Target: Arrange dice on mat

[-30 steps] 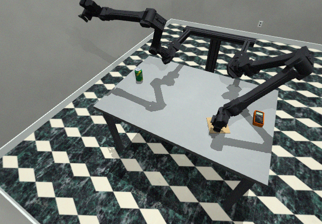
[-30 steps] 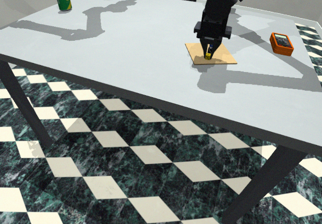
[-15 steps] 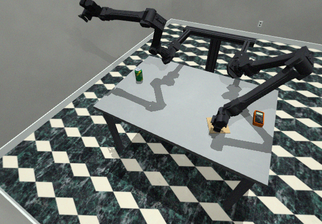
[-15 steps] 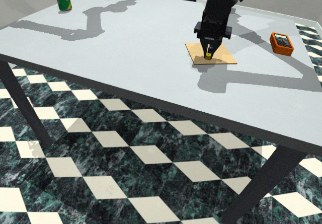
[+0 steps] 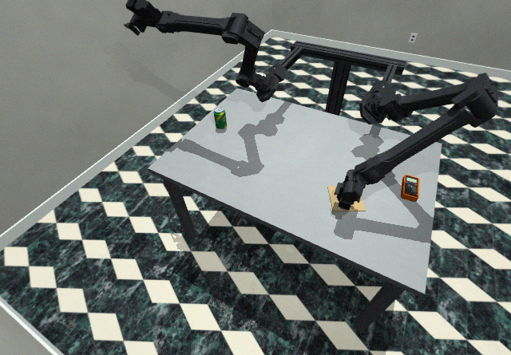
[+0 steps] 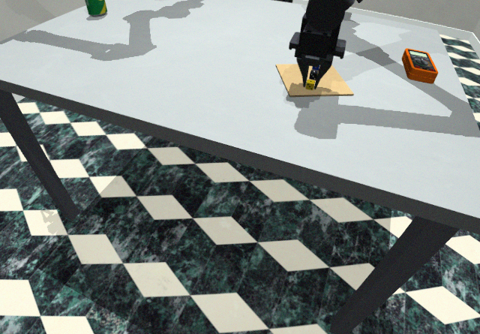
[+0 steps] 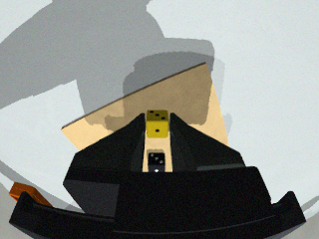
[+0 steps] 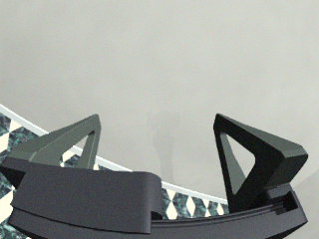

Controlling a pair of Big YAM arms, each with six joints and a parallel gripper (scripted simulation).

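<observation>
My left hand is right at the yellow die. Also, from my left hand: tan mat 50 mm behind, 10 mm below; then black die 50 mm behind; then blue die 100 mm behind, 10 mm to the left.
</observation>
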